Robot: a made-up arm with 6 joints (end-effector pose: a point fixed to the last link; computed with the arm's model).
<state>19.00 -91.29 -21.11 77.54 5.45 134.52</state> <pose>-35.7 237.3 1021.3 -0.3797 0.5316 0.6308 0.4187</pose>
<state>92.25 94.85 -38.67 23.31 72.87 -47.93</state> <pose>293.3 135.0 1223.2 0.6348 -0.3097 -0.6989 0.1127</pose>
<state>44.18 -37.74 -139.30 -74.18 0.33 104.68</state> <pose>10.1 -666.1 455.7 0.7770 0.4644 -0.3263 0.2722</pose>
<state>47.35 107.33 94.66 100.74 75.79 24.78</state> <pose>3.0 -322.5 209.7 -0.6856 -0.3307 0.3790 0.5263</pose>
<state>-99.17 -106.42 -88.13 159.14 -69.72 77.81</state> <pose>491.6 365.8 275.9 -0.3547 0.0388 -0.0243 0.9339</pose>
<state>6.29 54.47 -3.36 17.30 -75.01 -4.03</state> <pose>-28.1 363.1 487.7 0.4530 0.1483 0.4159 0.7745</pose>
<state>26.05 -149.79 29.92 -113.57 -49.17 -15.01</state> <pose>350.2 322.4 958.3 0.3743 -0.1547 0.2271 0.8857</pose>
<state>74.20 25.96 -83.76 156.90 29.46 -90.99</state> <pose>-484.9 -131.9 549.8 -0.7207 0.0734 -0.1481 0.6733</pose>
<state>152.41 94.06 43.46 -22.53 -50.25 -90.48</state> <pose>351.6 -426.8 762.9 -0.3769 0.0401 -0.2635 0.8871</pose>
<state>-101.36 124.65 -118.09 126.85 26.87 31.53</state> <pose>240.4 -1081.4 576.2 -0.4926 -0.0843 0.8425 0.2011</pose>
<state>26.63 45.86 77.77 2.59 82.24 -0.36</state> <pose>508.6 -53.2 436.2 0.2183 0.5649 -0.7551 0.2510</pose>
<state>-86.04 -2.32 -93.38 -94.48 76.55 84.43</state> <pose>-331.7 -69.8 939.0 0.2921 0.1626 -0.3105 0.8899</pose>
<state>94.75 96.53 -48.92 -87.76 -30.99 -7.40</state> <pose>274.3 665.0 921.1 0.4180 0.5581 0.0381 0.7158</pose>
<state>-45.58 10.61 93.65 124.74 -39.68 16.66</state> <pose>234.0 -3.3 791.1 -0.2283 -0.7596 -0.3618 0.4898</pose>
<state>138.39 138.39 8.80 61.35 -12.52 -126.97</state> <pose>222.1 -327.1 873.2 -0.0511 0.7476 -0.1742 0.6388</pose>
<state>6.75 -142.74 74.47 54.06 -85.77 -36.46</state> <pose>153.4 -192.5 407.7 0.1404 0.5184 -0.7620 0.3619</pose>
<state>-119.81 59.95 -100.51 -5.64 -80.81 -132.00</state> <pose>105.0 -824.1 904.5 -0.3626 -0.1377 -0.6847 0.6171</pose>
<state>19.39 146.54 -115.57 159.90 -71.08 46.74</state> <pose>613.6 -103.9 7.0 0.4973 0.5449 -0.6309 0.2405</pose>
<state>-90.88 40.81 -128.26 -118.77 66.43 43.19</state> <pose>-163.3 -149.2 958.4 0.1478 0.3222 -0.1130 0.9282</pose>
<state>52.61 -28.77 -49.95 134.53 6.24 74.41</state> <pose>-120.0 -162.6 1299.0 0.4675 0.0960 -0.0449 0.8776</pose>
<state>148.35 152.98 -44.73 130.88 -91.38 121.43</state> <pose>435.0 -509.8 1072.7 -0.6649 0.0155 -0.7434 0.0709</pose>
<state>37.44 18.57 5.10 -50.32 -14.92 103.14</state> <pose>-461.6 358.5 763.3 -0.2415 0.4008 0.7205 0.5117</pose>
